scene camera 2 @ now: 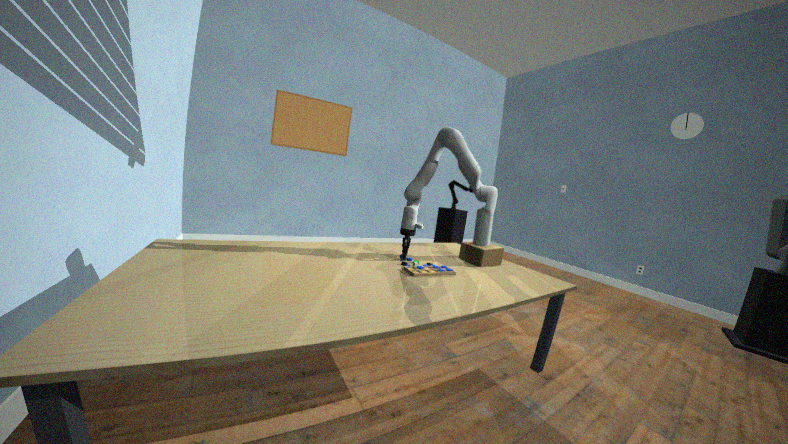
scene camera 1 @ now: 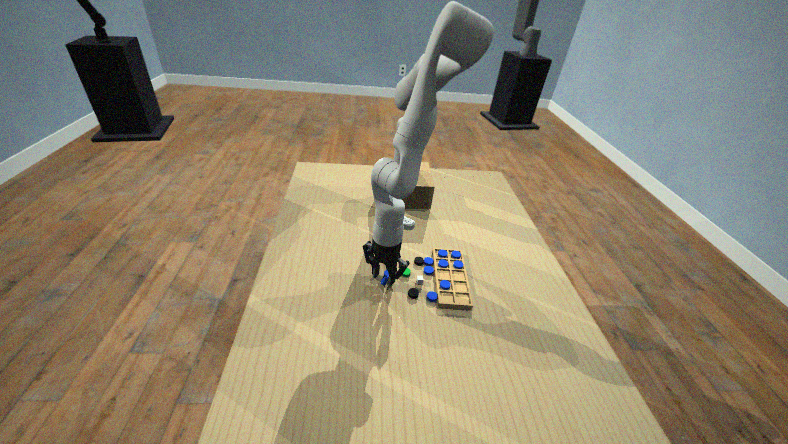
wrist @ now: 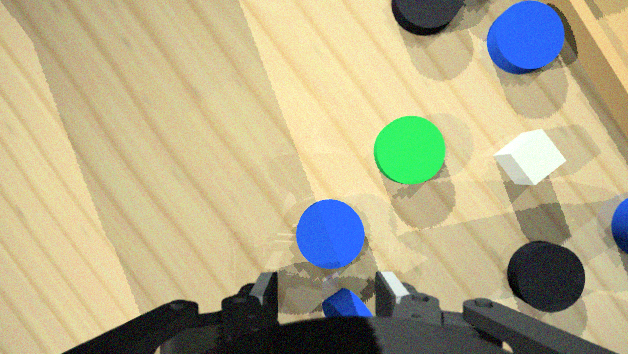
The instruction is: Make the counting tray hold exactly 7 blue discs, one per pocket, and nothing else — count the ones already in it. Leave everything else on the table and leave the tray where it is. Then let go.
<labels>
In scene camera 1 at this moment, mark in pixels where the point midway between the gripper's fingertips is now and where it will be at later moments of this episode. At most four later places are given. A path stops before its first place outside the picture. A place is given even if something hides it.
My gripper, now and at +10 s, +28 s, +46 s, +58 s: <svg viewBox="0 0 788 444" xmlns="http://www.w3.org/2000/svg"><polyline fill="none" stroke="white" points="383,280 388,215 390,267 453,276 438,325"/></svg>
</labels>
